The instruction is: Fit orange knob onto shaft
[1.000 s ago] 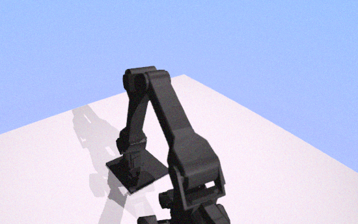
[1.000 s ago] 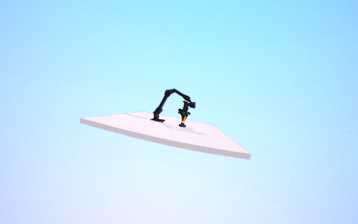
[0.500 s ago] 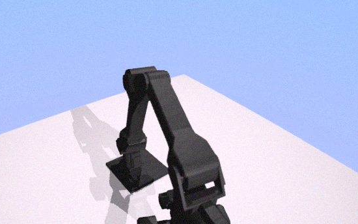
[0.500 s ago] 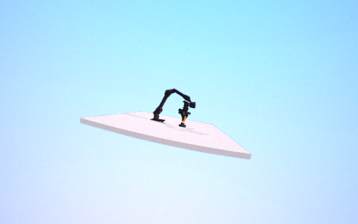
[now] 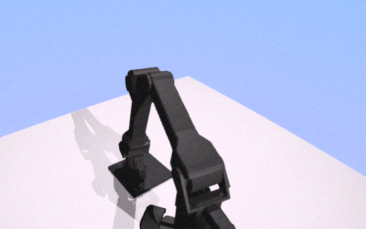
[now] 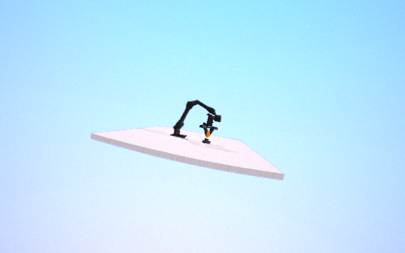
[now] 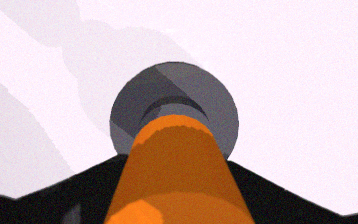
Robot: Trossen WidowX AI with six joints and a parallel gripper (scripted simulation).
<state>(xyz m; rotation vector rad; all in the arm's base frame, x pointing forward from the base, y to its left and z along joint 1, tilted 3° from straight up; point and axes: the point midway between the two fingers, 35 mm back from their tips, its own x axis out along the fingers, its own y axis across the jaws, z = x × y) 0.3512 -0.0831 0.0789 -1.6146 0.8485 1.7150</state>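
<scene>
Now: gripper tip 3 cm below the orange knob. The rest, counted from my gripper tip: dark pedestal (4 cm below).
</scene>
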